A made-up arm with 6 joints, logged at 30 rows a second.
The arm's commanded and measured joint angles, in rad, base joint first. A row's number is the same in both.
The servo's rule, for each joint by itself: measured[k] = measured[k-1] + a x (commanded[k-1-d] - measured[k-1]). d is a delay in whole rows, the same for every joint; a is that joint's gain. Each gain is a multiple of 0.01, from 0.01 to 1. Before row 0 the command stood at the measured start. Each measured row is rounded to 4 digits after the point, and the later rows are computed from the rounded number. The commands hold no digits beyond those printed.
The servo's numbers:
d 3
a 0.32 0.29 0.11 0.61 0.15 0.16
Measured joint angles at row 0:
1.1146, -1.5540, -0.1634, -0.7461, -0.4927, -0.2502
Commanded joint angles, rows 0 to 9:
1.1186, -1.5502, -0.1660, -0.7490, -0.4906, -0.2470
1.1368, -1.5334, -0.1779, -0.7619, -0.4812, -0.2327
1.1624, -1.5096, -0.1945, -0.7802, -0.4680, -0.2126
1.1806, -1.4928, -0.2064, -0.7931, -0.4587, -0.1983
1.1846, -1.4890, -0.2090, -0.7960, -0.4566, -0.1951
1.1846, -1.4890, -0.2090, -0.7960, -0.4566, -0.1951
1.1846, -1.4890, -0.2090, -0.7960, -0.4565, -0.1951
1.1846, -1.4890, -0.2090, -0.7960, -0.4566, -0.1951
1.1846, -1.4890, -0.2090, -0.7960, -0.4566, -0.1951
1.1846, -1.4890, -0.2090, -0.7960, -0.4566, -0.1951
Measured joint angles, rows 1 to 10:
1.1146, -1.5540, -0.1634, -0.7461, -0.4927, -0.2502
1.1146, -1.5540, -0.1634, -0.7461, -0.4927, -0.2502
1.1146, -1.5540, -0.1634, -0.7461, -0.4927, -0.2502
1.1159, -1.5529, -0.1637, -0.7479, -0.4924, -0.2497
1.1226, -1.5472, -0.1653, -0.7564, -0.4907, -0.2470
1.1353, -1.5363, -0.1685, -0.7709, -0.4873, -0.2415
1.1498, -1.5237, -0.1727, -0.7844, -0.4830, -0.2346
1.1609, -1.5136, -0.1767, -0.7915, -0.4790, -0.2283
1.1685, -1.5065, -0.1803, -0.7942, -0.4756, -0.2230
1.1737, -1.5014, -0.1835, -0.7953, -0.4727, -0.2185

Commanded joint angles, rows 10 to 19:
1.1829, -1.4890, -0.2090, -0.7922, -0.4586, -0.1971
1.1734, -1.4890, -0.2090, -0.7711, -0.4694, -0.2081
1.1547, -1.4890, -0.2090, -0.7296, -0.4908, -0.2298
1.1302, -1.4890, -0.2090, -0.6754, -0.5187, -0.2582
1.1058, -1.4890, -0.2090, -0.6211, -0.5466, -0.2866
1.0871, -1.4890, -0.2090, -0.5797, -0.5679, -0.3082
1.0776, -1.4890, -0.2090, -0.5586, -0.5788, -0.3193
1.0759, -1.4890, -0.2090, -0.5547, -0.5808, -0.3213
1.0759, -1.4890, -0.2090, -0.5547, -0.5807, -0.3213
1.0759, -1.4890, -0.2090, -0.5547, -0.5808, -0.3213
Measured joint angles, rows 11 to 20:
1.1772, -1.4978, -0.1863, -0.7957, -0.4703, -0.2148
1.1796, -1.4952, -0.1888, -0.7959, -0.4682, -0.2116
1.1812, -1.4934, -0.1910, -0.7960, -0.4665, -0.2090
1.1817, -1.4921, -0.1930, -0.7937, -0.4653, -0.2071
1.1790, -1.4912, -0.1948, -0.7799, -0.4659, -0.2073
1.1712, -1.4906, -0.1964, -0.7492, -0.4696, -0.2109
1.1581, -1.4901, -0.1978, -0.7042, -0.4770, -0.2185
1.1414, -1.4898, -0.1990, -0.6535, -0.4874, -0.2294
1.1240, -1.4896, -0.2001, -0.6085, -0.4995, -0.2420
1.1092, -1.4894, -0.2011, -0.5781, -0.5114, -0.2544

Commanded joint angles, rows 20 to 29:
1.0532, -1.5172, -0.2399, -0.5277, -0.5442, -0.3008
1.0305, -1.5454, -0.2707, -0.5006, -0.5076, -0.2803
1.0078, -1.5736, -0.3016, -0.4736, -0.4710, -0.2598
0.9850, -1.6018, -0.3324, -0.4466, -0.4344, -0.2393
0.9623, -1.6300, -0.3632, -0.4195, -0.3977, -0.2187
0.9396, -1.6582, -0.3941, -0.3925, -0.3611, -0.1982
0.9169, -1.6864, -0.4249, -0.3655, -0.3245, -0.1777
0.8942, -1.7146, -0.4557, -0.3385, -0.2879, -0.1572
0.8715, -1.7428, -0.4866, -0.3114, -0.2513, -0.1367
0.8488, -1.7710, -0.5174, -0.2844, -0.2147, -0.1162
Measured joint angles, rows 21 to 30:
1.0985, -1.4893, -0.2020, -0.5638, -0.5218, -0.2651
1.0913, -1.4892, -0.2028, -0.5582, -0.5306, -0.2741
1.0864, -1.4891, -0.2035, -0.5561, -0.5381, -0.2817
1.0758, -1.4972, -0.2075, -0.5388, -0.5390, -0.2848
1.0613, -1.5112, -0.2145, -0.5155, -0.5343, -0.2841
1.0442, -1.5293, -0.2241, -0.4899, -0.5248, -0.2802
1.0253, -1.5503, -0.2360, -0.4635, -0.5112, -0.2737
1.0051, -1.5734, -0.2500, -0.4367, -0.4942, -0.2649
0.9841, -1.5980, -0.2659, -0.4097, -0.4742, -0.2542
0.9626, -1.6236, -0.2834, -0.3827, -0.4517, -0.2420

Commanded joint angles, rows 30 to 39:
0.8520, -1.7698, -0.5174, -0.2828, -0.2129, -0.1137
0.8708, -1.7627, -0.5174, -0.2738, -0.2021, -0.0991
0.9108, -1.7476, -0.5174, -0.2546, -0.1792, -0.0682
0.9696, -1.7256, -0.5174, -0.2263, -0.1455, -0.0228
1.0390, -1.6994, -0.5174, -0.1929, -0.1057, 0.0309
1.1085, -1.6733, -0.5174, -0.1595, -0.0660, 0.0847
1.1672, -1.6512, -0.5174, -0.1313, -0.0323, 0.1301
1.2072, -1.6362, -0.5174, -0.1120, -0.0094, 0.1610
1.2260, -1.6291, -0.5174, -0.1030, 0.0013, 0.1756
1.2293, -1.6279, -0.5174, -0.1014, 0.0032, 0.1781
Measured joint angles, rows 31 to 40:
0.9407, -1.6500, -0.3024, -0.3557, -0.4271, -0.2284
0.9186, -1.6769, -0.3227, -0.3287, -0.4007, -0.2137
0.8963, -1.7042, -0.3441, -0.3017, -0.3728, -0.1981
0.8821, -1.7232, -0.3632, -0.2902, -0.3488, -0.1846
0.8785, -1.7347, -0.3802, -0.2802, -0.3268, -0.1709
0.8888, -1.7384, -0.3953, -0.2646, -0.3047, -0.1545
0.9147, -1.7347, -0.4087, -0.2412, -0.2808, -0.1334
0.9545, -1.7245, -0.4207, -0.2117, -0.2545, -0.1071
1.0038, -1.7097, -0.4313, -0.1799, -0.2262, -0.0764
1.0561, -1.6927, -0.4408, -0.1503, -0.1971, -0.0434

